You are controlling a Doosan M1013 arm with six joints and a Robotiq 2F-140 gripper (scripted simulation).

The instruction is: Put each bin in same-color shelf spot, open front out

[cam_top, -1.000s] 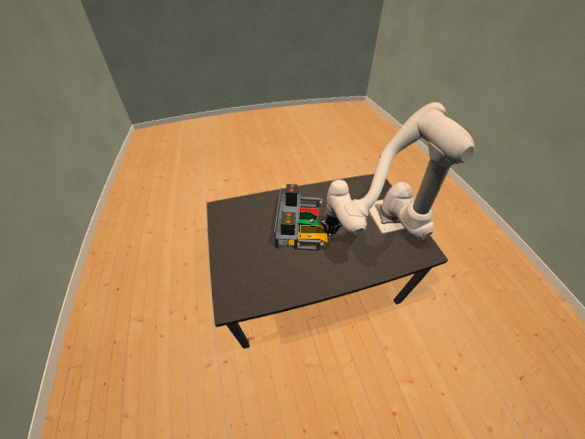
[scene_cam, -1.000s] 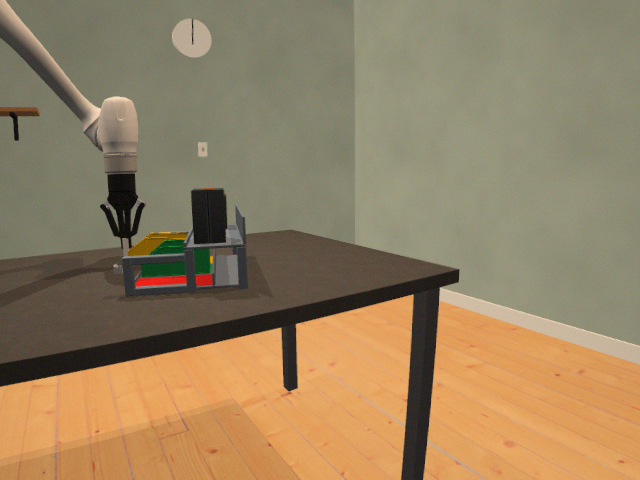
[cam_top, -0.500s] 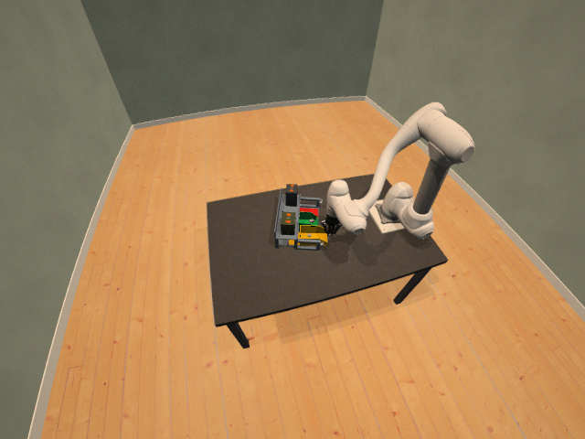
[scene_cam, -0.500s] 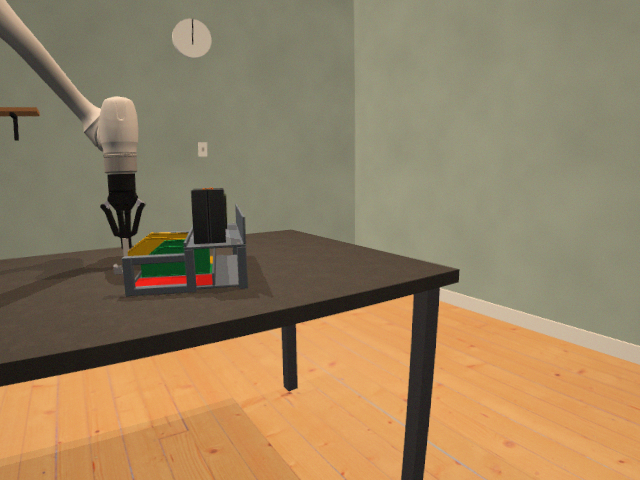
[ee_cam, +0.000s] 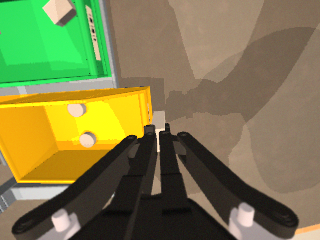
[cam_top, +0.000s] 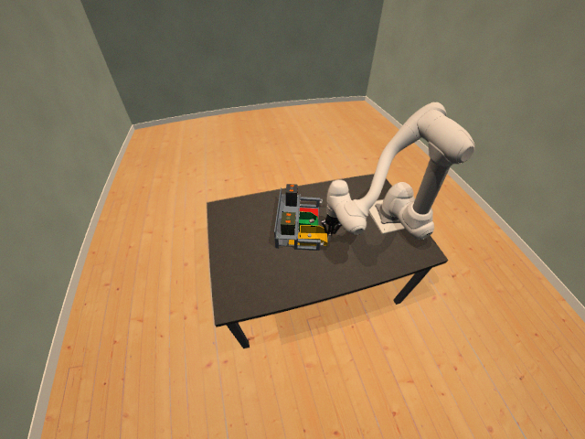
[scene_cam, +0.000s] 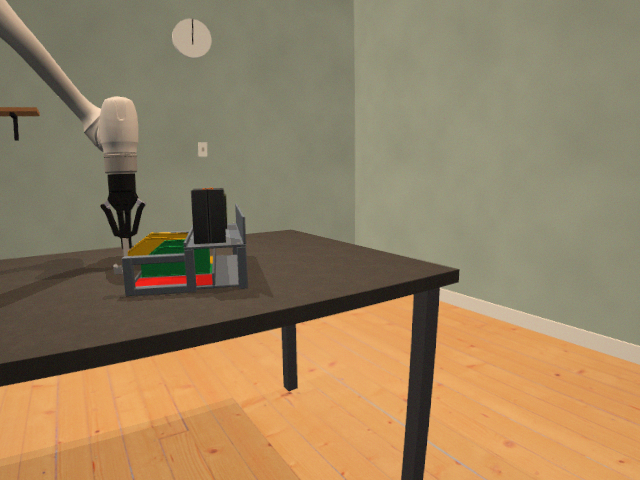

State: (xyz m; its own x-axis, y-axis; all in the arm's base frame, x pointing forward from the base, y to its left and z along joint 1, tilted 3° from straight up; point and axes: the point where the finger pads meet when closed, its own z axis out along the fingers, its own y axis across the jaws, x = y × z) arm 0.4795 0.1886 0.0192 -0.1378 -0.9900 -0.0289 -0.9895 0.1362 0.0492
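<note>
The yellow bin lies 10 cm ahead of my hand and 1 cm to the right of it. Round my hand: green bin 14 cm to the right, 14 cm ahead, 1 cm below.
</note>
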